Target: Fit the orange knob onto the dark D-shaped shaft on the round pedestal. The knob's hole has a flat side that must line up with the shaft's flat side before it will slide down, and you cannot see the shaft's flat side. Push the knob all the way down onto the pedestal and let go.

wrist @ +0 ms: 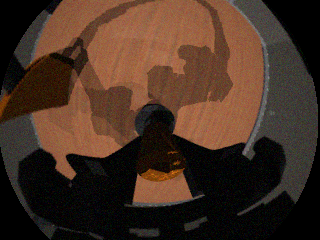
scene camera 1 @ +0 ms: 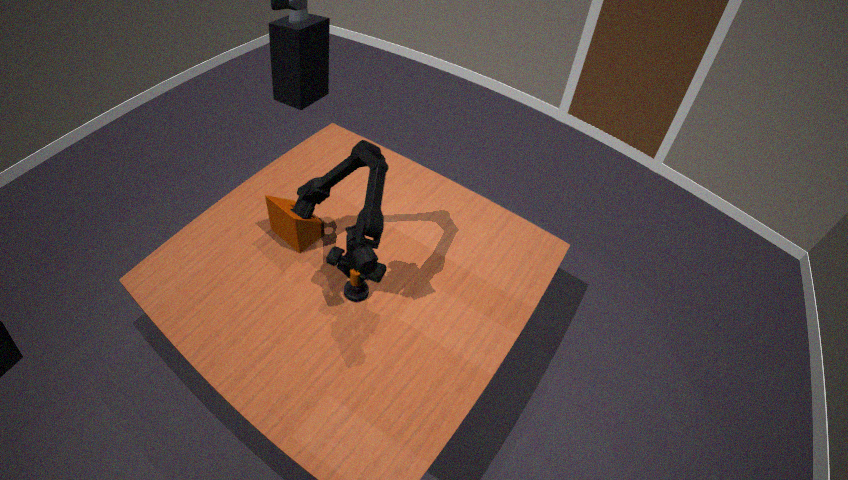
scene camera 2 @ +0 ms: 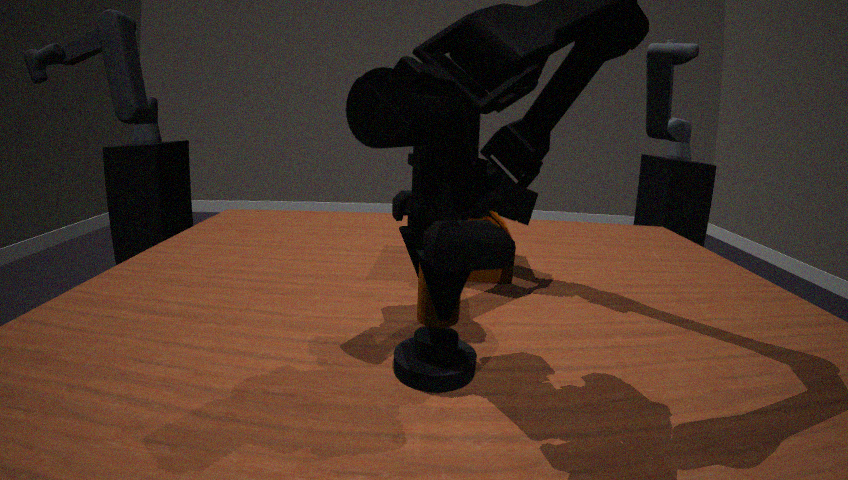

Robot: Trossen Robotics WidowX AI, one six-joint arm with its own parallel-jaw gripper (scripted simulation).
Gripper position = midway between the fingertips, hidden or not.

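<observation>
Dark round pedestal point(scene camera 2: 434, 360) visible, and also present in the wrist view point(wrist: 151, 113). My gripper point(scene camera 2: 437, 310) is visible as well; it appears likewise in scene camera 1 point(scene camera 1: 356, 279) and in the wrist view point(wrist: 157, 138).
</observation>
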